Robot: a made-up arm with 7 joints.
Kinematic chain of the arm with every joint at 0, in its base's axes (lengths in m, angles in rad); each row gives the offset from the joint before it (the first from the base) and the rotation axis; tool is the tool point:
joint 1: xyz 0 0 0.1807 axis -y
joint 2: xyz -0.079 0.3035 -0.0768 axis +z
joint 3: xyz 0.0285 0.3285 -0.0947 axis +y
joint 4: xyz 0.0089 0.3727 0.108 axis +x
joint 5: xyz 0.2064 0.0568 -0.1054 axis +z
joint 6: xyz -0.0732 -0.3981 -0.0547 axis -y
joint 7: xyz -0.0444 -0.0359 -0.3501 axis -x
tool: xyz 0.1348 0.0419 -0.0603
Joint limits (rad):
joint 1: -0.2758..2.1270
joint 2: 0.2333..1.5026
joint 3: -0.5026..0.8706
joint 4: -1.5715..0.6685
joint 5: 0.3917..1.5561
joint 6: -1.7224..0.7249
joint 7: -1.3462..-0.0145
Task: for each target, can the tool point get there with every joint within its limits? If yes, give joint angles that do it. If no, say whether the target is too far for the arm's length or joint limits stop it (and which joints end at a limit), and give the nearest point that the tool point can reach.
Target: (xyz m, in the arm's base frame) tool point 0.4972 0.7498 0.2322
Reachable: yes | joints 1.5144 0.8337 0.5071 -0.8645 1.2532 -0.4410 -0.9139
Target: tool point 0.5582 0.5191 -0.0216
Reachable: yes | joints 1.5857 1.2374 0.3843 -0.3085 0.5765 -0.5007 -0.3392
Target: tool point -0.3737 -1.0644 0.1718
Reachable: no: joint limits stop it (at a limit: joint 2, joint 3, joint 5, joint 7) | nearest point -0.5887 0.0122 0.1667 | short by 1.098 m
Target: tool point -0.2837 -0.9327 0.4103
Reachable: no: joint limits stop it (at a limit: joint 2, joint 3, joint 5, joint 7) | nearest point -0.4431 0.0161 0.5393 | short by 0.971 m
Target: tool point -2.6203 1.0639 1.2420
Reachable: no: too far | nearest point -1.1630 0.9546 0.6238 | short by 1.587 m
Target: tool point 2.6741 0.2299 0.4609
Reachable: no: too far | nearest point 1.2662 0.4275 -0.0954 | short by 1.527 m
